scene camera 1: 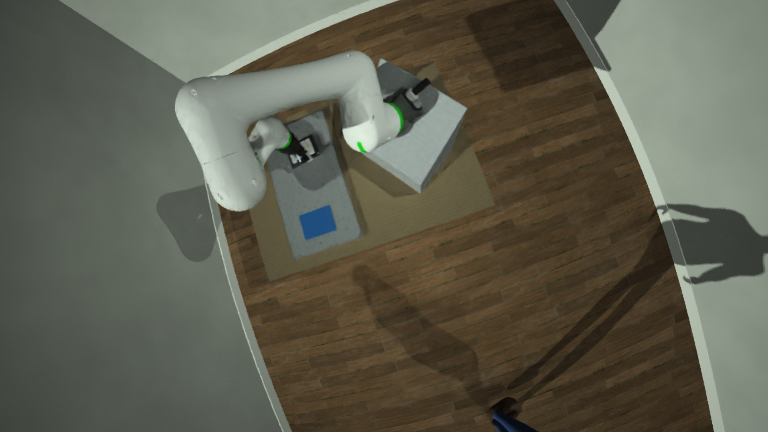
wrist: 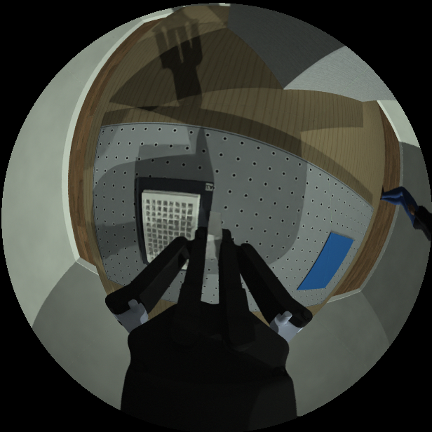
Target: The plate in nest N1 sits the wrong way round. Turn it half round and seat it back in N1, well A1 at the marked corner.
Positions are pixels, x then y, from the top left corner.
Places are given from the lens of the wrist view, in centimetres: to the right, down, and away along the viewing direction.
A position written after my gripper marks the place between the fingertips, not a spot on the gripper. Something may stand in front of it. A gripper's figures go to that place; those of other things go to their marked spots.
my gripper [wrist: 213, 221]: 0, 0, 22
pale well plate [wrist: 165, 214]: -8, 0, 21
dark nest [wrist: 159, 183]: -8, -5, 20
